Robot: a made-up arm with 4 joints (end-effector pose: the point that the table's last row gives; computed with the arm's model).
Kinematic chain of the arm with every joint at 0, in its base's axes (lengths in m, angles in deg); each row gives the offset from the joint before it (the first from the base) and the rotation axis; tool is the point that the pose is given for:
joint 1: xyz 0 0 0.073 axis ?
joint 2: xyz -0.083 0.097 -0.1 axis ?
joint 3: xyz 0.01 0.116 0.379 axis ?
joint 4: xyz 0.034 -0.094 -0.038 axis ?
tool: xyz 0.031 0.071 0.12
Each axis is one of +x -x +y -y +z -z.
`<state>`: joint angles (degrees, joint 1 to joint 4).
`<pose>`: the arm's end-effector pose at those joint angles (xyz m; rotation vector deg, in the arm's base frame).
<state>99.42 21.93 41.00 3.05</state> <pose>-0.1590 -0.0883 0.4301 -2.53 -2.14 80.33</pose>
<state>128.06 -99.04 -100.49 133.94</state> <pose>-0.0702 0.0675 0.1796 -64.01 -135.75 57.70</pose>
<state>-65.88 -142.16 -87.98 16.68</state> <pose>-0.0340 -0.0428 0.4086 -10.07 17.45 -119.06</pose>
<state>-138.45 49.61 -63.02 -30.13</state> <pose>0.2607 -0.1371 0.4534 29.61 -6.79 -25.22</pose>
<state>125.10 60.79 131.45 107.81</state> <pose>0.0093 -0.1881 0.2097 -98.54 -50.69 36.96</pose>
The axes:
joint 1: +z
joint 2: +z
joint 3: -z
joint 4: -x

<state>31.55 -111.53 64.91 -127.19</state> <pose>-0.1924 0.2024 0.2980 44.87 -141.83 -70.42</pose>
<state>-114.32 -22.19 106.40 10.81</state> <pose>0.1671 0.0033 0.4186 -6.75 -11.04 116.69</pose>
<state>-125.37 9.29 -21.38 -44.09</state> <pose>0.0955 -0.1029 0.4496 33.39 -36.25 -89.53</pose>
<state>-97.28 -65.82 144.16 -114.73</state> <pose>0.3554 -0.1330 0.3283 105.32 52.21 33.44</pose>
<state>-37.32 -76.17 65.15 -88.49</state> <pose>0.0252 0.2825 0.3881 1.48 -124.91 -128.24</pose>
